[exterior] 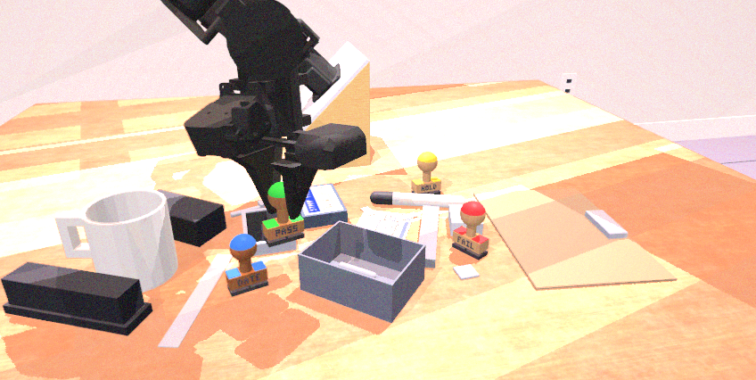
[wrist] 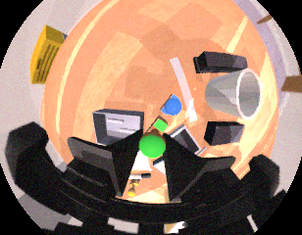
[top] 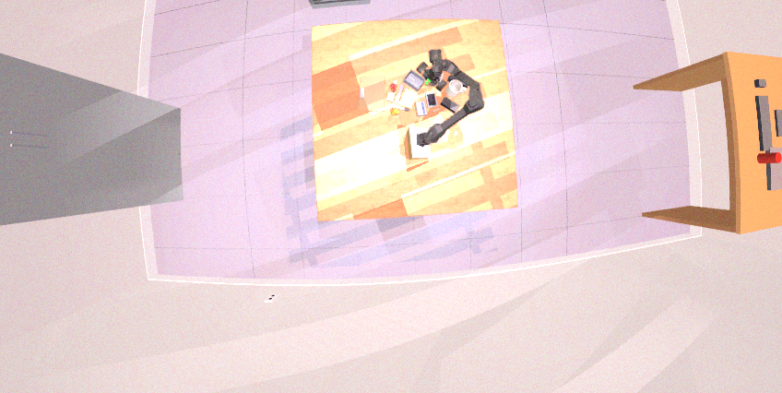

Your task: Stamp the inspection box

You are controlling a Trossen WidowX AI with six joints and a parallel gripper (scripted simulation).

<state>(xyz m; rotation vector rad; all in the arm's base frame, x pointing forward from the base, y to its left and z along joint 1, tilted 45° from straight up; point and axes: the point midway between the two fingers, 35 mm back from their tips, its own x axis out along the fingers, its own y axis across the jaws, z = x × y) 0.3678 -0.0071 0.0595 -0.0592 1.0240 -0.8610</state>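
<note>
The ink pad is 9 cm behind my gripper tip, 7 cm below it and 3 cm to the right of it. The rest, counted from my gripper tip: grey box: 8 cm to the left, 7 cm below, 2 cm ahead; then blue date stamp: 6 cm below, 4 cm to the right, 1 cm ahead; then green-knobbed pass stamp: 1 cm below.
</note>
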